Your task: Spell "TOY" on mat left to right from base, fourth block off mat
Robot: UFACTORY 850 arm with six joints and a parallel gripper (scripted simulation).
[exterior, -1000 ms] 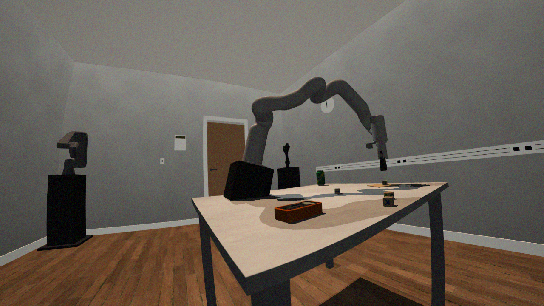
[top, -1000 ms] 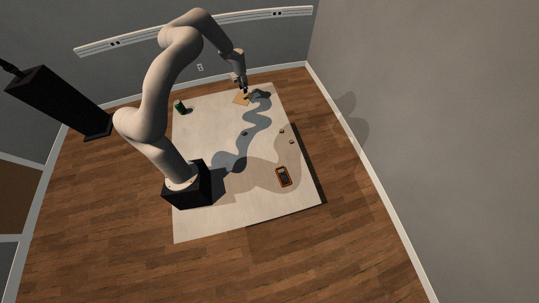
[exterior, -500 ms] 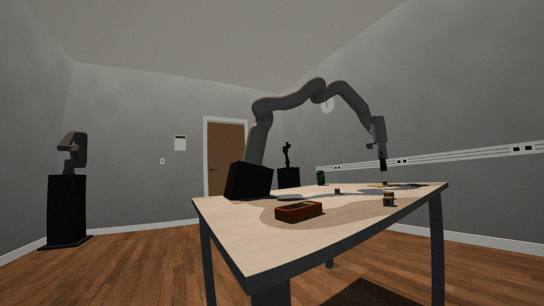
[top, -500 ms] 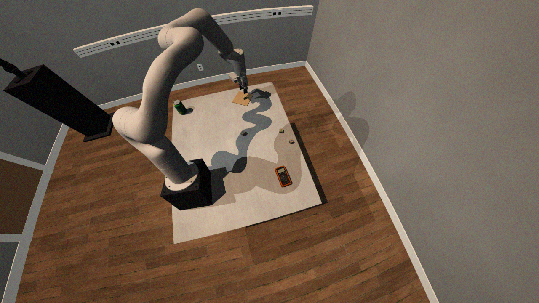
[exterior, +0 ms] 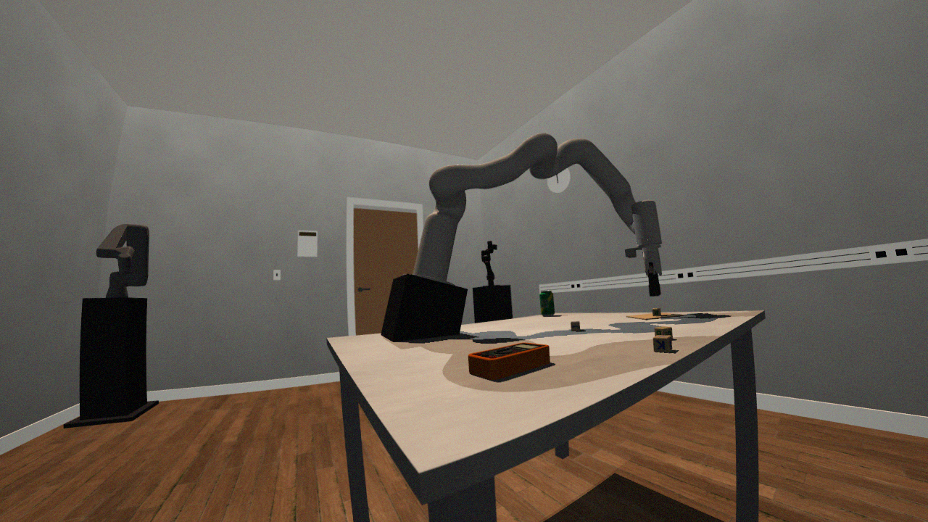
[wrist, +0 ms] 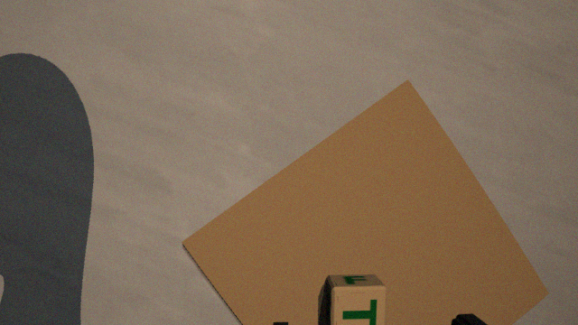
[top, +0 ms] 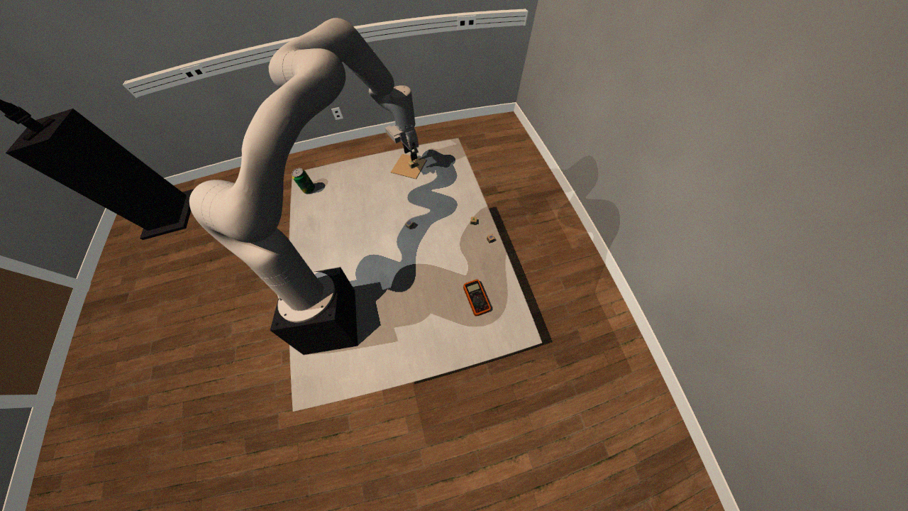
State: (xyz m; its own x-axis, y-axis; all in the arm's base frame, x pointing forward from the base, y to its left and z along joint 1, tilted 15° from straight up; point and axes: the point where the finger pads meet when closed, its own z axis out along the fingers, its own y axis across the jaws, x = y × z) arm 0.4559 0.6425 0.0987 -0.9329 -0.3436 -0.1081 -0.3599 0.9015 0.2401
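Now: hand 7 cm above the block. The rest, counted from my hand: orange multimeter: 11 cm ahead, 74 cm to the right, 7 cm below; then green soda can: 53 cm behind, 3 cm below; then tan square mat: 2 cm behind, 1 cm to the left, 9 cm below.
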